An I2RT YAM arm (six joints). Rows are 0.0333 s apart.
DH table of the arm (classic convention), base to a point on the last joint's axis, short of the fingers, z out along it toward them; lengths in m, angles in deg. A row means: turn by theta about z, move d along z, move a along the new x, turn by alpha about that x. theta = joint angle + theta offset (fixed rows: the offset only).
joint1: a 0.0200; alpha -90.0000; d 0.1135; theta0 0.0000
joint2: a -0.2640; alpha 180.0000; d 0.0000; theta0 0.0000
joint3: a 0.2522; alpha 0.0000; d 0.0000; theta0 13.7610
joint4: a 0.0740; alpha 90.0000; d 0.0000; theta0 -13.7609
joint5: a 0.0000; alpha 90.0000; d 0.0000; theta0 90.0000
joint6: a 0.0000; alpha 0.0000; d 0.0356; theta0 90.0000
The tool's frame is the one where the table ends.
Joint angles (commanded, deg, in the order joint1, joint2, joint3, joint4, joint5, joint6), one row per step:
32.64 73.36 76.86 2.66 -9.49 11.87
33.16 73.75 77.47 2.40 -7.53 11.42
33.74 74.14 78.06 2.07 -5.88 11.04
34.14 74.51 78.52 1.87 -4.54 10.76
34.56 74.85 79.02 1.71 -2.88 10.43
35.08 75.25 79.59 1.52 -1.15 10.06
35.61 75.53 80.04 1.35 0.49 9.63
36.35 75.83 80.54 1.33 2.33 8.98
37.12 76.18 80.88 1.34 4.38 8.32
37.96 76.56 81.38 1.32 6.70 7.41
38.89 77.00 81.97 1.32 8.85 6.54
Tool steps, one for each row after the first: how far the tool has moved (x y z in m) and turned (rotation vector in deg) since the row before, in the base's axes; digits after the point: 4 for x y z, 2 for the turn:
0.0005 0.0021 0.0014 -0.18 -0.15 -1.48
0.0002 0.0025 0.0011 -0.22 -0.04 -1.10
0.0006 0.0019 0.0006 -0.16 -0.01 -0.96
0.0005 0.0017 0.0011 -0.12 -0.11 -1.26
0.0004 0.0023 0.0012 -0.16 -0.10 -1.24
-0.0002 0.0020 0.0010 -0.21 -0.15 -1.15
-0.0008 0.0028 0.0015 -0.27 -0.40 -1.16
-0.0005 0.0032 0.0003 -0.38 -0.23 -1.34
-0.0007 0.0033 0.0011 -0.51 -0.41 -1.56
-0.0010 0.0039 0.0014 -0.47 -0.41 -1.30

